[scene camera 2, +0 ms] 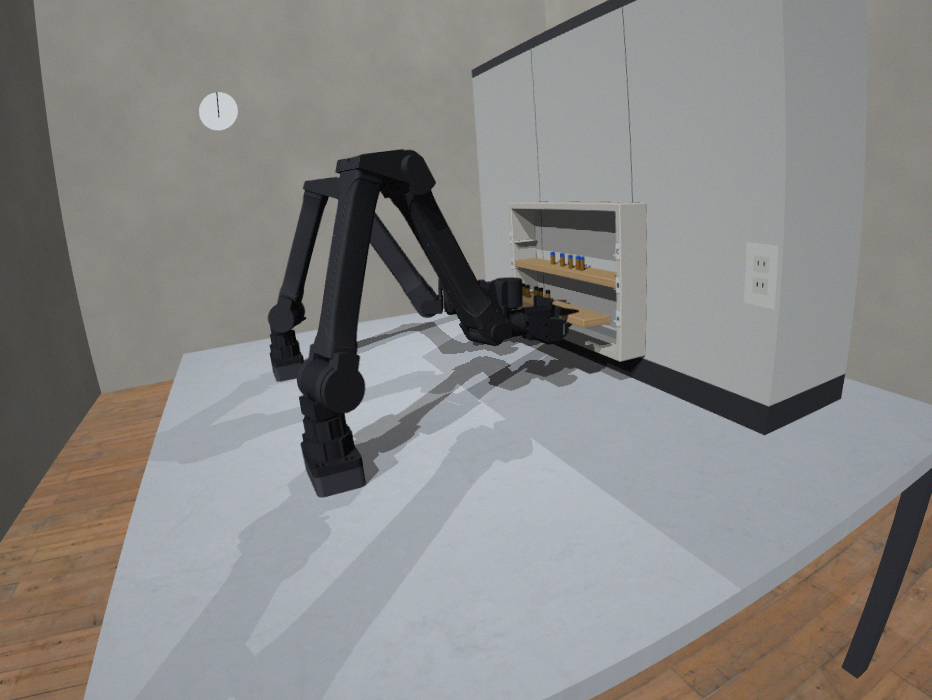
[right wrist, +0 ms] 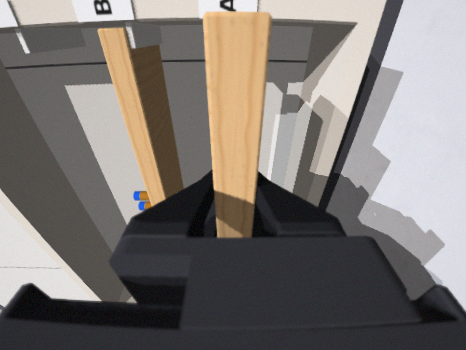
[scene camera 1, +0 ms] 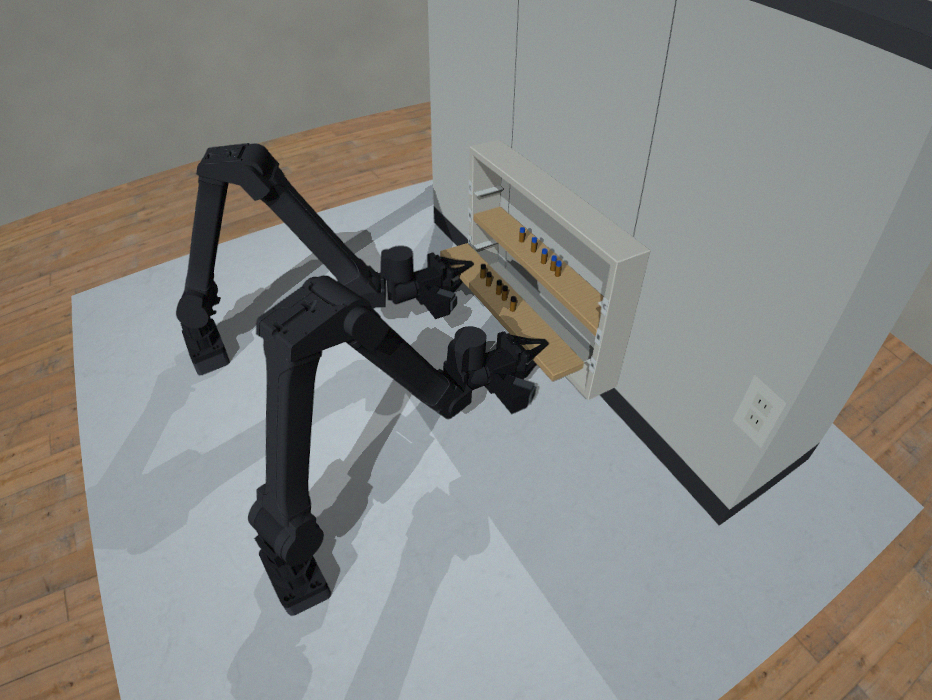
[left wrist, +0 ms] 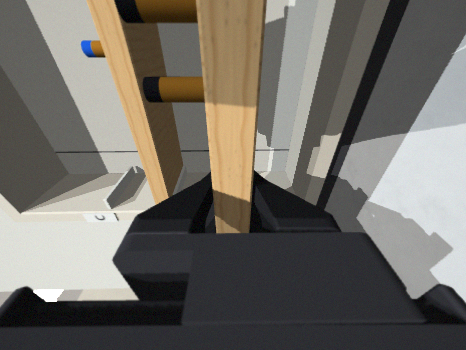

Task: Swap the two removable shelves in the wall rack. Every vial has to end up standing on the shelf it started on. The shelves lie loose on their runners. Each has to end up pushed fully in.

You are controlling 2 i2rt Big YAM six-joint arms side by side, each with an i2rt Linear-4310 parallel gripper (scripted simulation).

wooden shelf: scene camera 2 585, 318; right wrist 237, 47; scene camera 1; left wrist
same spot on wooden shelf: [left wrist: 231, 46] = [scene camera 1: 472, 289]
same spot on wall: [scene camera 2: 744, 128] = [scene camera 1: 797, 268]
